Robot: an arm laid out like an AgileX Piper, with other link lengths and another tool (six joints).
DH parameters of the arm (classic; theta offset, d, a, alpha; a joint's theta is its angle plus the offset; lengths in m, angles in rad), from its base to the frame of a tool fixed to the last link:
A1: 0 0.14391 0 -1.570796
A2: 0.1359 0 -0.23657 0
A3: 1.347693 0 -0.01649 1.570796
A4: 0 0.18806 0 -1.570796
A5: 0 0 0 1.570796
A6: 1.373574 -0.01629 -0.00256 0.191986
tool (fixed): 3.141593 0.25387 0 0
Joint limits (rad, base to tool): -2.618..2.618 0..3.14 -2.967..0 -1.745..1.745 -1.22..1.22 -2.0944..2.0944
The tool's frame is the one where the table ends.
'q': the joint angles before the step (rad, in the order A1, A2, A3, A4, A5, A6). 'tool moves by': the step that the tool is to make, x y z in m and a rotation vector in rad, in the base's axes. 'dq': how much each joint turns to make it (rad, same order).
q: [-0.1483 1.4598 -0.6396 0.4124 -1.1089 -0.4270]
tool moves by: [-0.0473 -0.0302 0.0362 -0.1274 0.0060 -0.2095]
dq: [0.0001 -0.1204 0.0000 0.1608 -0.0210 -0.2944]
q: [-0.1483 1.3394 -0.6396 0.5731 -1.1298 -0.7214]
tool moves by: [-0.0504 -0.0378 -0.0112 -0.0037 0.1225 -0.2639]
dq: [-0.0118 -0.0393 0.0003 0.2490 -0.0205 -0.2996]
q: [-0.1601 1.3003 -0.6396 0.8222 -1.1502 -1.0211]
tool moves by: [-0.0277 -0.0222 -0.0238 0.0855 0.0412 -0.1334]
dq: [-0.0481 0.0081 0.0013 0.1355 0.0063 -0.0603]
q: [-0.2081 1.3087 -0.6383 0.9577 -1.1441 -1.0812]
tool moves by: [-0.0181 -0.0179 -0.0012 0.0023 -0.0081 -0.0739]
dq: [-0.0864 0.0100 -0.0001 -0.0132 0.0004 0.0235]
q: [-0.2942 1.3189 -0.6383 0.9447 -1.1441 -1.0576]
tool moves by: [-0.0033 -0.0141 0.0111 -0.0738 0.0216 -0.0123]
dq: [-0.0992 0.0286 0.0001 -0.1322 -0.0001 0.0473]
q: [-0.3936 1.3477 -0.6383 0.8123 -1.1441 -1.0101]
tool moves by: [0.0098 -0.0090 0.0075 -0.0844 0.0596 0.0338]
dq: [-0.0874 0.0470 0.0001 -0.1750 0.0021 0.0501]
